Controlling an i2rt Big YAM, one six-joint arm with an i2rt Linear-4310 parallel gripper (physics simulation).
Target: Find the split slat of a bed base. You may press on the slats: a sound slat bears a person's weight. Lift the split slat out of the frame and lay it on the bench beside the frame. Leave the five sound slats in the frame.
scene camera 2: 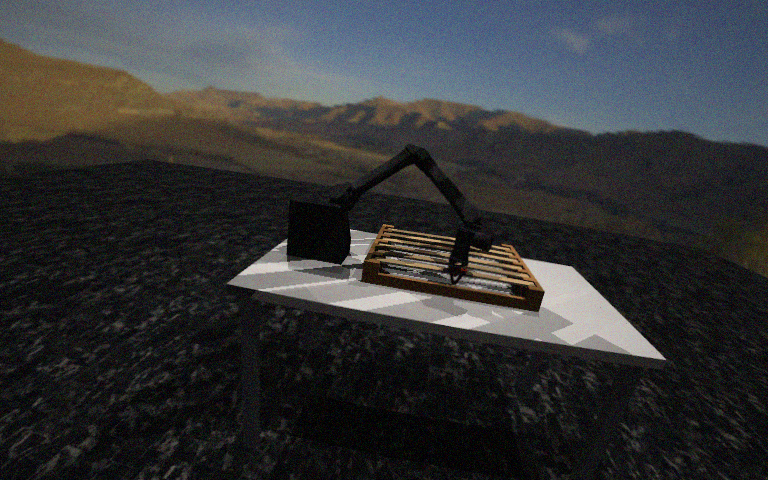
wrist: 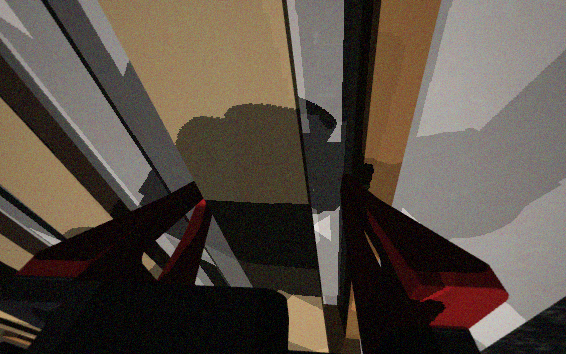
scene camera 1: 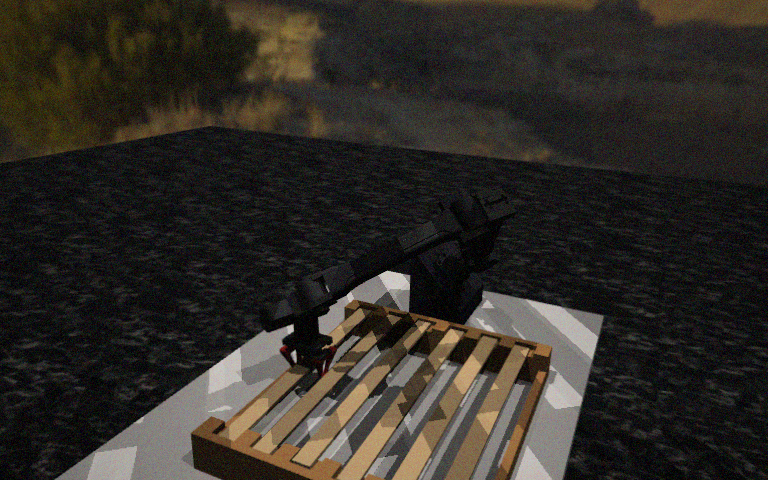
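Observation:
The wooden bed frame (scene camera 1: 543,382) (scene camera 2: 441,291) (wrist: 400,75) holds six pale slats. My gripper (scene camera 1: 308,371) (scene camera 2: 456,279) (wrist: 276,182) is open and empty, pointing down at the outer slat (scene camera 1: 254,408) (wrist: 215,60) on the left in scene camera 1. In the wrist view its fingers stand on either side of this slat, one over the gap to the neighbouring slat, the other over the gap by the side rail. The fingertips are close to slat level; their exact depth is unclear. The slat lies in its notches. No split shows on any slat.
The bench (scene camera 1: 572,339) (scene camera 2: 600,316) (wrist: 480,60) extends around the frame. The dark arm base (scene camera 1: 436,288) (scene camera 2: 317,232) stands by the frame's far end in scene camera 1. The neighbouring slat (scene camera 1: 305,406) lies close beside the gripper. The arm reaches over the frame.

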